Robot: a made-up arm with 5 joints.
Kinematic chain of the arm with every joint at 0, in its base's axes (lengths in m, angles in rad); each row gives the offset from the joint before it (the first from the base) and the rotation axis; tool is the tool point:
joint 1: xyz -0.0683 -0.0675 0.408 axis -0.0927 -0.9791 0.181
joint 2: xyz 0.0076 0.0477 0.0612 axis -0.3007 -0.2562 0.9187
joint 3: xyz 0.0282 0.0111 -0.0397 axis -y
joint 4: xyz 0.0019 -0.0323 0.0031 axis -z
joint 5: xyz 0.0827 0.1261 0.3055 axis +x
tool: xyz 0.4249 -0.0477 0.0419
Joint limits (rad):
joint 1: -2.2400..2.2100
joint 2: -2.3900..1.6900
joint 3: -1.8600..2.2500
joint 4: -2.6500..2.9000
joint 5: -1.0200..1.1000
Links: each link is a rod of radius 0.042 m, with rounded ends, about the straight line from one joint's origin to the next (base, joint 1, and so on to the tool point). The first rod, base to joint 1, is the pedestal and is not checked.
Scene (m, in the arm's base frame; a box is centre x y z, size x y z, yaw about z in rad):
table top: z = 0
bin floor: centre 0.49 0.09 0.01 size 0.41 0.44 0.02 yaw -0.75
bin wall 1: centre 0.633 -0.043 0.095 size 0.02 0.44 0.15 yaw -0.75
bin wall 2: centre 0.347 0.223 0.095 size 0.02 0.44 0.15 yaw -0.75
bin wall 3: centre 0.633 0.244 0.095 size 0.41 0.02 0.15 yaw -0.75
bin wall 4: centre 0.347 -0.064 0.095 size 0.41 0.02 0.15 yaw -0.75
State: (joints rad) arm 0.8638 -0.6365 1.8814 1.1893 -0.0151
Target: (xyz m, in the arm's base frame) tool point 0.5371 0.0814 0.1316
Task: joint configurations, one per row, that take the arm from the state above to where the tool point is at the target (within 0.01 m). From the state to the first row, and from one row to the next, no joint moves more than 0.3 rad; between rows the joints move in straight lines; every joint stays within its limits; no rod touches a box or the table.
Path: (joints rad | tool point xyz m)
1: 0.6435 -0.5203 1.6138 1.0481 -0.0139 | -0.6126 -0.3375 0.4246
2: 0.4233 -0.4042 1.3463 0.9068 -0.0126 | -0.5168 -0.3525 0.7127
3: 0.2030 -0.2880 1.0787 0.7656 -0.0114 | -0.2864 -0.3465 0.9187
4: -0.0172 -0.1719 0.8112 0.6244 -0.0101 | 0.0185 -0.3150 0.9851
5: -0.2375 -0.0557 0.5436 0.4832 -0.0089 | 0.3164 -0.2549 0.8949
6: -0.4578 0.0604 0.2761 0.3419 -0.0077 | 0.5289 -0.1656 0.6771
7: -0.6780 0.1766 0.0085 0.2007 -0.0064 | 0.6056 -0.0508 0.3962
8: -0.8983 0.2927 -0.2591 0.0595 -0.0052 | 0.5371 0.0814 0.1316

